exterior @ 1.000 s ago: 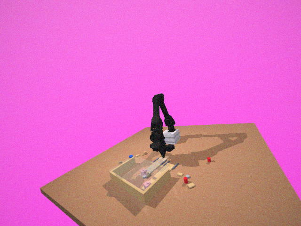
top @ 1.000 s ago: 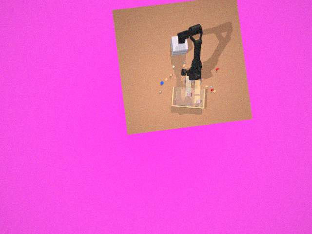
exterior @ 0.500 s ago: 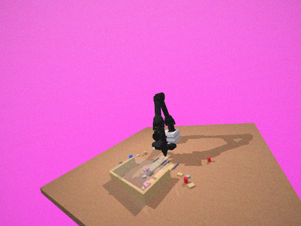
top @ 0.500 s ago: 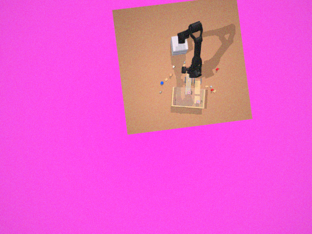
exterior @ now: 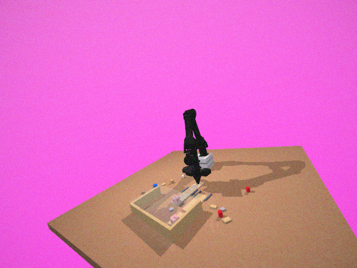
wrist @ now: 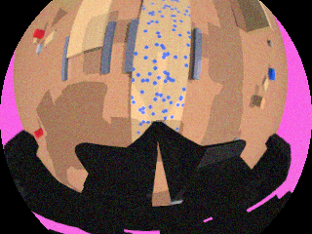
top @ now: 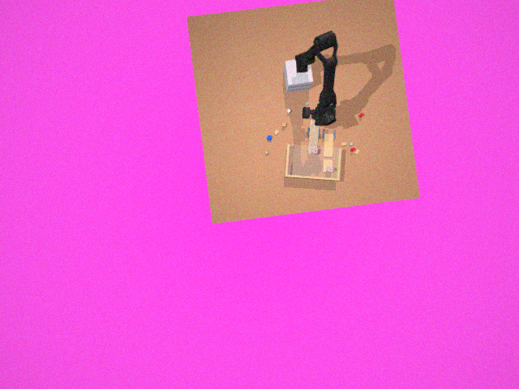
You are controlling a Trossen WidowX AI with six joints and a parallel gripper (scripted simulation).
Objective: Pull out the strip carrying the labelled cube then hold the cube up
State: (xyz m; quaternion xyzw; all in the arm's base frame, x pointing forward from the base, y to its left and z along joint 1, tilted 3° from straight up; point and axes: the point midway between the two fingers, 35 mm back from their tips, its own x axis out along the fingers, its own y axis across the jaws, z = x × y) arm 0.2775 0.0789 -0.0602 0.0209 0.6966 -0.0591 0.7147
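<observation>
Right now the plain tan strip is 17 cm ahead of my gripper tip and 7 cm to the left of it.
</observation>
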